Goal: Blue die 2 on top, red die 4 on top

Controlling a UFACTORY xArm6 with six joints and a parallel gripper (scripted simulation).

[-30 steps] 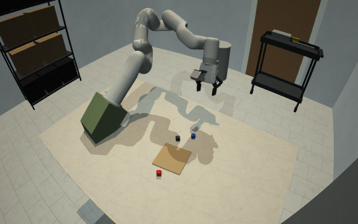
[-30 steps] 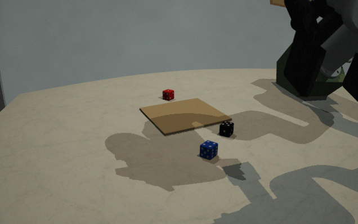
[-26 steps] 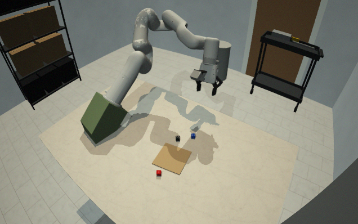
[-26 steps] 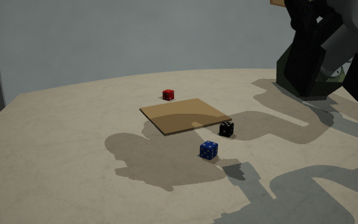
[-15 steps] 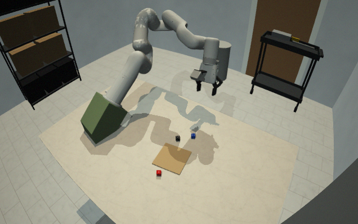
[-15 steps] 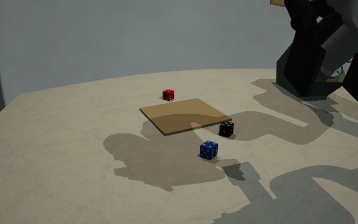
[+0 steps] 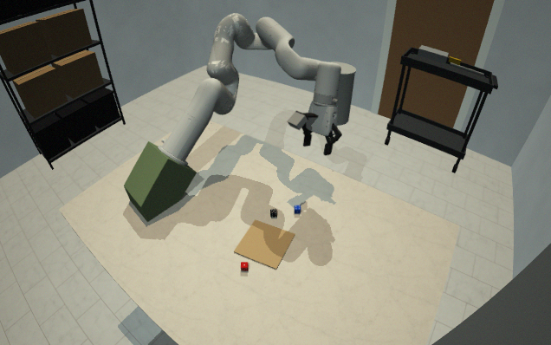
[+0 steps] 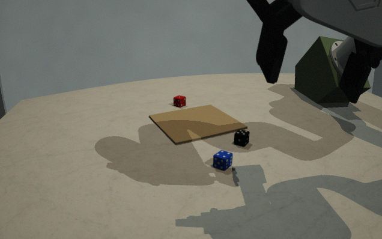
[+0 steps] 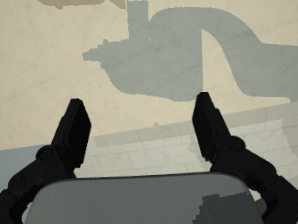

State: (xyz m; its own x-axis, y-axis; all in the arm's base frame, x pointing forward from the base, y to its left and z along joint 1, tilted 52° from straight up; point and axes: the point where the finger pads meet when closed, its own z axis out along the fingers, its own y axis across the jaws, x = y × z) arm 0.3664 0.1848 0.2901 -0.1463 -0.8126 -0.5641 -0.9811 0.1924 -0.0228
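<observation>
Right now the red die is 70 mm ahead of my hand, 420 mm to the right of it and 150 mm below it. Also, from my hand: blue die: 40 mm ahead, 150 mm to the right, 150 mm below; then tan mat: 60 mm ahead, 310 mm to the right, 160 mm below; then black die: 210 mm to the right, 150 mm below.
</observation>
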